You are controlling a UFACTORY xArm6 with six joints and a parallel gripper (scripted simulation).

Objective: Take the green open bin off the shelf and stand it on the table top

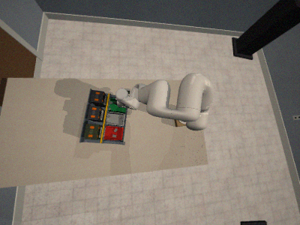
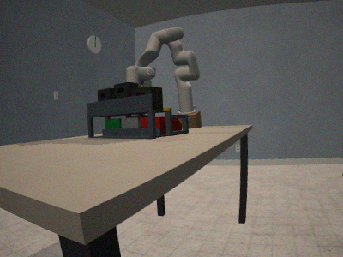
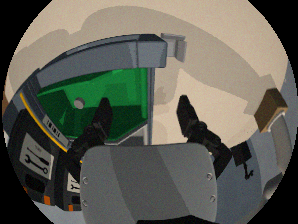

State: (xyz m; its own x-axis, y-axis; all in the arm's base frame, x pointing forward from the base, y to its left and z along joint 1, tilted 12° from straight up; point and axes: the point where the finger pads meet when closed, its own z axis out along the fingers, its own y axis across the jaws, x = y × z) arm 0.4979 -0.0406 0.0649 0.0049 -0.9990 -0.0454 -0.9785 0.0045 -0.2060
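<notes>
The green open bin lies 8 cm ahead of my hand and 3 cm below it. From my hand the other things lie so: yellow strip (13 cm ahead, 11 cm to the left, 4 cm above); then red bin (8 cm ahead, 22 cm to the left, 3 cm below); then grey bin (8 cm ahead, 11 cm to the left, 3 cm below).
</notes>
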